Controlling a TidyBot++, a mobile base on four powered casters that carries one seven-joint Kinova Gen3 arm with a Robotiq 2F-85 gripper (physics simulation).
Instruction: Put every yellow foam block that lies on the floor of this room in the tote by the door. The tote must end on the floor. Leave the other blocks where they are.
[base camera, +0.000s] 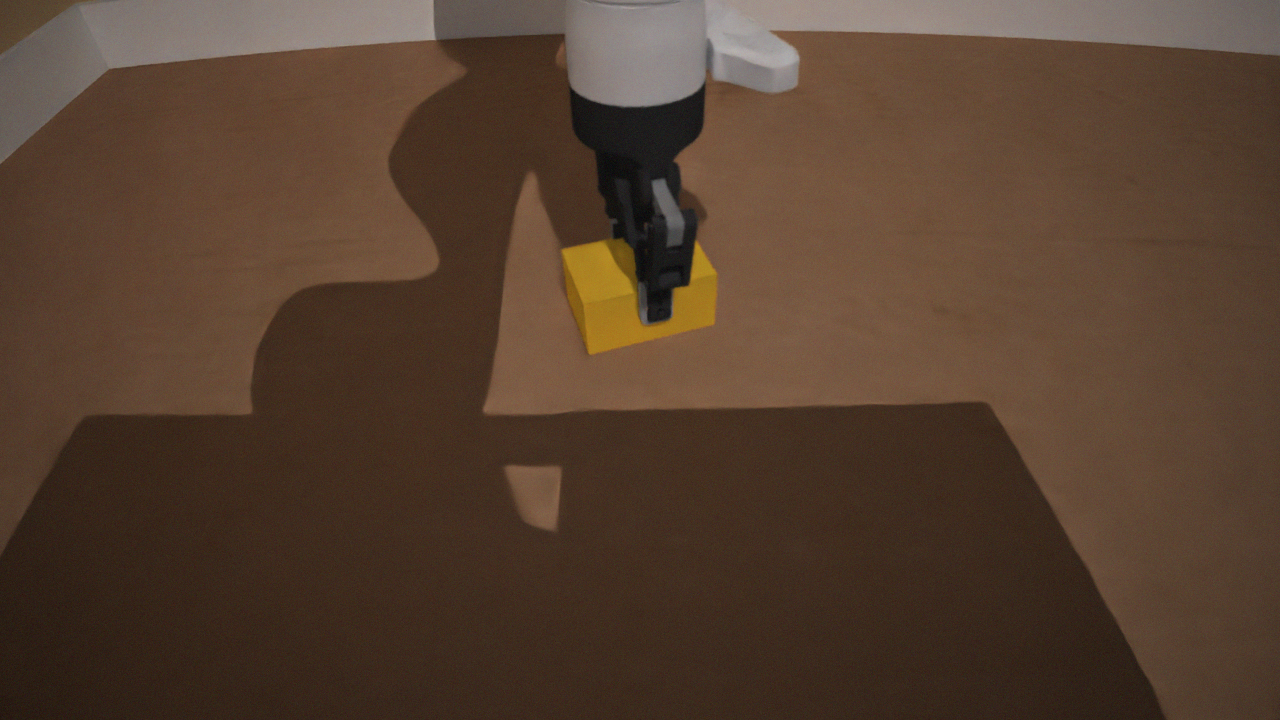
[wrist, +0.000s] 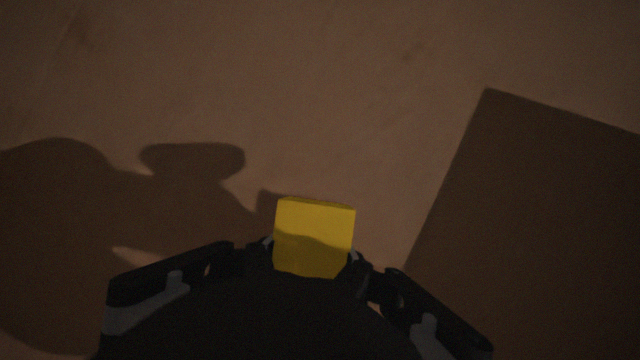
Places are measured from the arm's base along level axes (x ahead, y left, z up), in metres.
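Where they show: gripper, fingertip midpoint: (base camera: 641, 289) (wrist: 311, 249).
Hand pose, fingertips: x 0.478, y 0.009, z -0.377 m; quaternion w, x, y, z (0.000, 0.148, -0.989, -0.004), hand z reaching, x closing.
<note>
After its pixels a point has its place.
A yellow foam block (base camera: 610, 317) {x 0.440, y 0.029, z -0.367 m} (wrist: 315, 220) {x 0.486, y -0.020, z -0.351 m} lies flat on the brown floor, in the middle of the base camera view and low in the middle of the wrist view. My gripper (base camera: 643, 275) {x 0.478, y 0.009, z -0.377 m} (wrist: 311, 249) {x 0.478, y 0.009, z -0.377 m} points down over it and is shut on the block, with a fingertip against each of two opposite sides. In the base camera view the far fingertip is hidden behind the block. The tote does not show in either view.
A white baseboard (base camera: 268, 22) {x 0.994, y 0.481, z -0.357 m} runs along the back and the left corner. A small orange thing (base camera: 561, 55) shows partly behind the arm's left edge. Dark shadows of the arm and base fall across the floor (base camera: 895, 295) {x 0.489, y -0.176, z -0.396 m} around the block.
</note>
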